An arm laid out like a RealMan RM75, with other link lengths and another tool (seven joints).
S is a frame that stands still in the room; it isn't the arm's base.
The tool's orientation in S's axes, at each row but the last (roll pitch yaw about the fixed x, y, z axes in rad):
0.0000 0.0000 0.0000
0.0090 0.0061 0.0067
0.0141 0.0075 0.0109
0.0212 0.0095 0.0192
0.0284 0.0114 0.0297
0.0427 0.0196 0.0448
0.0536 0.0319 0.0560
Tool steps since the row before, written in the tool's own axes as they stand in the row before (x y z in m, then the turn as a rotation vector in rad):
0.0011 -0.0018 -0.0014 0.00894 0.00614 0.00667
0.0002 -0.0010 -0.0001 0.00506 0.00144 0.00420
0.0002 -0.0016 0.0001 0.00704 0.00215 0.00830
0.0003 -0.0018 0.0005 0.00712 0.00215 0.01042
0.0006 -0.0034 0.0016 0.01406 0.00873 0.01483
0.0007 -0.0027 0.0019 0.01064 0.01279 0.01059
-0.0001 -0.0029 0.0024 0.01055 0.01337 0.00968
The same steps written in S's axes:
0.0011 -0.0018 -0.0014 0.00894 0.00614 0.00667
0.0002 -0.0010 -0.0001 0.00508 0.00144 0.00418
0.0002 -0.0016 0.0001 0.00708 0.00211 0.00828
0.0003 -0.0018 0.0005 0.00718 0.00207 0.01040
0.0007 -0.0034 0.0015 0.01398 0.00872 0.01491
0.0009 -0.0027 0.0018 0.01029 0.01280 0.01092
0.0001 -0.0030 0.0022 0.01014 0.01342 0.01004

